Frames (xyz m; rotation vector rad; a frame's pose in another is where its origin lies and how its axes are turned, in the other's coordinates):
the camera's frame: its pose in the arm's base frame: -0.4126 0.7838 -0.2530 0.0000 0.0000 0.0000
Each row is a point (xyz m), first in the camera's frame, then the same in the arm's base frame.
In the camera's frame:
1: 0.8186 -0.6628 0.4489
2: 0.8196 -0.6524 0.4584
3: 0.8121 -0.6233 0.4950
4: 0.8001 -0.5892 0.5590
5: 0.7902 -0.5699 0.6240
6: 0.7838 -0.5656 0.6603
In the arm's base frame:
1: 0.4060 0.1210 0.1959
2: 0.4070 0.1314 0.2054
3: 0.3995 0.1605 0.2420
4: 0.3875 0.1946 0.3060
5: 0.3776 0.2139 0.3710
6: 0.3712 0.2182 0.4073

